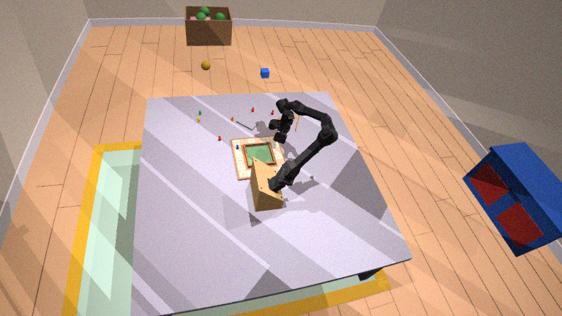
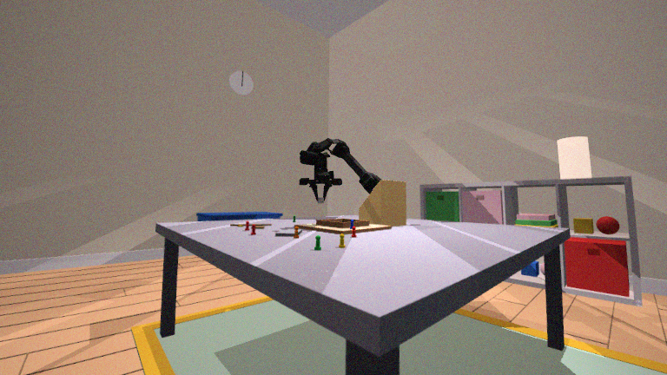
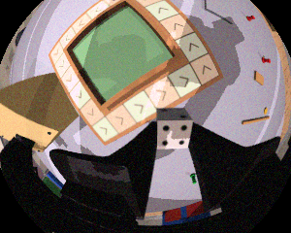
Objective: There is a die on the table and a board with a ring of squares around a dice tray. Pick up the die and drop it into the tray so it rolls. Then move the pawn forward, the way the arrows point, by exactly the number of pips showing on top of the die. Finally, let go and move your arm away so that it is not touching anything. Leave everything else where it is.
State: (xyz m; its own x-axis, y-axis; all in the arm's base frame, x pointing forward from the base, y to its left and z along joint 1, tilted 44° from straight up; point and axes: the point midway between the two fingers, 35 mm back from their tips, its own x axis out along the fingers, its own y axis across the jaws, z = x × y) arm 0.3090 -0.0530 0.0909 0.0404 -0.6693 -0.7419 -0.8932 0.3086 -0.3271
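My gripper tip is now 3 cm short of the blue pawn, 24 cm to the right of it and 8 cm above it. Round my gripper tip: dice tray: 3 cm behind, 12 cm to the left, 10 cm below; then thin stick: 25 cm ahead, 18 cm to the right, 11 cm below; then white die: right at my gripper tip.
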